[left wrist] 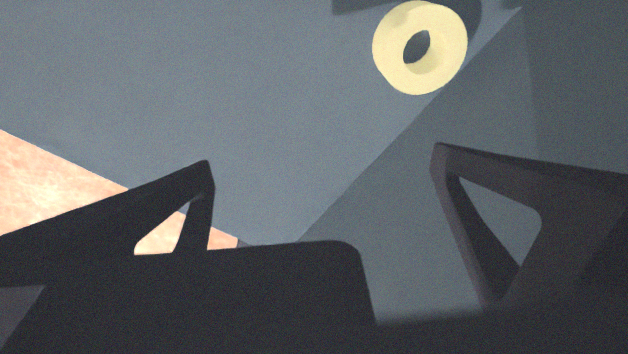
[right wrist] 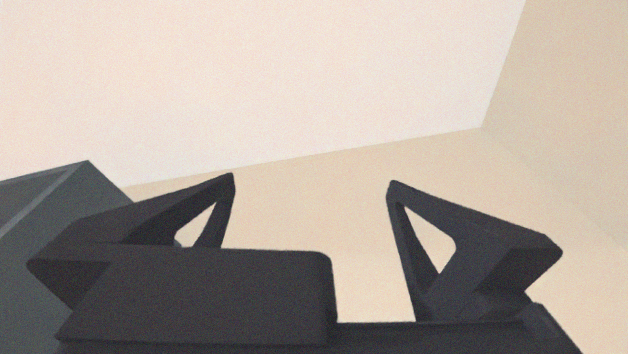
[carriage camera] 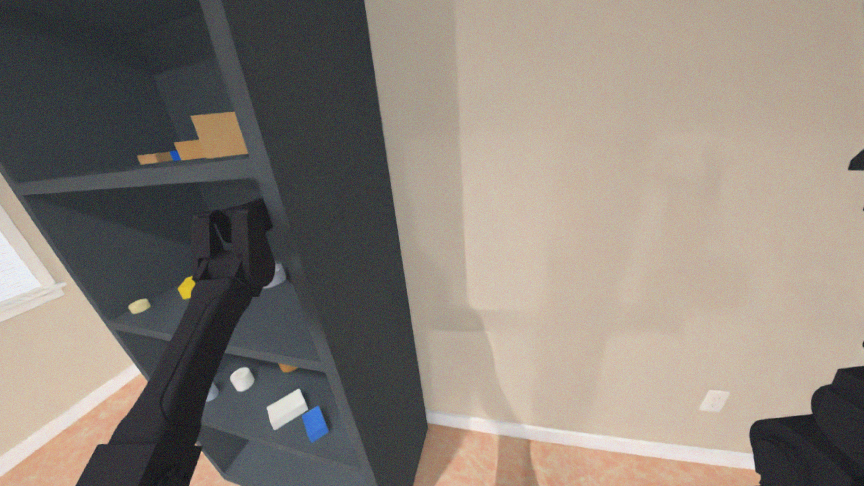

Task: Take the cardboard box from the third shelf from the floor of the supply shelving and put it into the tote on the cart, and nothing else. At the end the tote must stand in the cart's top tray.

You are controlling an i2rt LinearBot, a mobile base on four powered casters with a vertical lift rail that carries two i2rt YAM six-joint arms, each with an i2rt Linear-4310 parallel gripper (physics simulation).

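Frame: origin at the left arm's base, x back, y right, z up, level; metres.
Seen in the pictures: left gripper, fingertip midpoint: (left wrist: 322,164); right gripper, fingertip midpoint: (right wrist: 312,185).
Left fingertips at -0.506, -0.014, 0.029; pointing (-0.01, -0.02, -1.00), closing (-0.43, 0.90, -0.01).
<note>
Pixels of each thing's top centre, then the offset from my left fingertips to it, as dx, dy, dz.
- yellow object at its top centre: (carriage camera: 193,280) -0.200, -0.586, -0.052
- pale lilac roll at its top centre: (carriage camera: 267,269) -0.233, -0.314, -0.049
- white roll at its top centre: (carriage camera: 239,374) -0.159, -0.557, -0.494
- white box at its top centre: (carriage camera: 285,405) -0.027, -0.291, -0.514
- blue box at its top centre: (carriage camera: 313,420) +0.033, -0.159, -0.514
- orange object at its top centre: (carriage camera: 288,355) -0.260, -0.395, -0.504
The supply shelving (carriage camera: 338,241) (right wrist: 92,200) is dark grey and stands at the left in the carriage view. My left arm reaches into the bay with a cream roll (carriage camera: 138,306) (left wrist: 387,47). My left gripper (left wrist: 322,164) is open and empty, with the roll beyond its fingertips in the left wrist view. Its fingers are hidden in the carriage view. No cardboard box shows in this bay; my arm covers part of it. Cardboard-coloured boxes (carriage camera: 220,136) stand on the shelf above. My right gripper (right wrist: 312,185) is open and empty, outside the shelving. The tote and cart do not show.
The arm's bay also holds a yellow object (carriage camera: 186,288) and a pale lilac roll (carriage camera: 276,276). The shelf below holds a white roll (carriage camera: 242,379), a white box (carriage camera: 287,409), a blue box (carriage camera: 315,424) and an orange object (carriage camera: 288,366). A beige wall (carriage camera: 573,211) stands right of the shelving.
</note>
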